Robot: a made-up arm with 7 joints. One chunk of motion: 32 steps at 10 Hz.
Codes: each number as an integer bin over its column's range. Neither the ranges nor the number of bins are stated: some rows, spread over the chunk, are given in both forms.
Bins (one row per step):
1: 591 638 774 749 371 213
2: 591 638 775 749 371 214
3: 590 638 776 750 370 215
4: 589 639 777 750 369 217
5: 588 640 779 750 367 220
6: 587 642 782 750 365 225
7: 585 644 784 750 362 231
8: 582 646 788 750 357 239
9: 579 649 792 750 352 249
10: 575 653 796 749 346 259
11: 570 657 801 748 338 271
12: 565 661 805 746 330 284
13: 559 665 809 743 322 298
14: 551 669 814 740 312 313
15: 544 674 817 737 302 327
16: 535 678 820 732 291 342
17: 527 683 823 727 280 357
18: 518 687 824 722 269 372
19: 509 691 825 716 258 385
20: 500 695 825 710 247 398
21: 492 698 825 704 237 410
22: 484 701 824 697 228 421
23: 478 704 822 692 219 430
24: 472 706 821 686 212 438
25: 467 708 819 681 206 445
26: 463 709 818 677 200 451
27: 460 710 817 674 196 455
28: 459 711 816 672 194 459
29: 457 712 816 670 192 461
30: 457 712 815 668 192 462
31: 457 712 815 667 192 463
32: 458 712 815 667 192 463
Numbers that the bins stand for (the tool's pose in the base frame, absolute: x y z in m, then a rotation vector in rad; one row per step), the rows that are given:
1: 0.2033 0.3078 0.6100 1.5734 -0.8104 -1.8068
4: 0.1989 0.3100 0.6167 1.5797 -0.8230 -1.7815
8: 0.1833 0.3256 0.6411 1.5797 -0.8986 -1.6428
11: 0.1567 0.3500 0.6700 1.5671 -1.0185 -1.4410
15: 0.0989 0.3878 0.7056 1.4977 -1.2455 -1.0878
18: 0.0411 0.4167 0.7211 1.4032 -1.4536 -0.8041
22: -0.0344 0.4478 0.7211 1.2455 -1.7122 -0.4950
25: -0.0722 0.4633 0.7100 1.1446 -1.8509 -0.3437
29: -0.0944 0.4722 0.7033 1.0752 -1.9392 -0.2428
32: -0.0922 0.4722 0.7011 1.0563 -1.9392 -0.2302
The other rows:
2: 0.2033 0.3078 0.6122 1.5734 -0.8104 -1.8005
3: 0.2011 0.3078 0.6144 1.5797 -0.8167 -1.7941
5: 0.1967 0.3122 0.6211 1.5797 -0.8356 -1.7626
6: 0.1944 0.3167 0.6278 1.5797 -0.8482 -1.7311
7: 0.1900 0.3211 0.6322 1.5797 -0.8671 -1.6932
9: 0.1767 0.3322 0.6500 1.5797 -0.9302 -1.5797
10: 0.1678 0.3411 0.6589 1.5734 -0.9680 -1.5167
12: 0.1456 0.3589 0.6789 1.5545 -1.0689 -1.3590
13: 0.1322 0.3678 0.6878 1.5356 -1.1194 -1.2707
14: 0.1144 0.3767 0.6989 1.5167 -1.1824 -1.1761
16: 0.0789 0.3967 0.7122 1.4662 -1.3149 -0.9932
17: 0.0611 0.4078 0.7189 1.4347 -1.3842 -0.8986
19: 0.0211 0.4256 0.7233 1.3653 -1.5230 -0.7221
20: 0.0011 0.4344 0.7233 1.3275 -1.5923 -0.6401
21: -0.0167 0.4411 0.7233 1.2896 -1.6554 -0.5644
23: -0.0478 0.4544 0.7167 1.2140 -1.7689 -0.4383
24: -0.0611 0.4589 0.7144 1.1761 -1.8131 -0.3878
26: -0.0811 0.4656 0.7078 1.1194 -1.8887 -0.3059
27: -0.0878 0.4678 0.7056 1.1005 -1.9140 -0.2806
28: -0.0900 0.4700 0.7033 1.0878 -1.9266 -0.2554
30: -0.0944 0.4722 0.7011 1.0626 -1.9392 -0.2365
31: -0.0944 0.4722 0.7011 1.0563 -1.9392 -0.2302

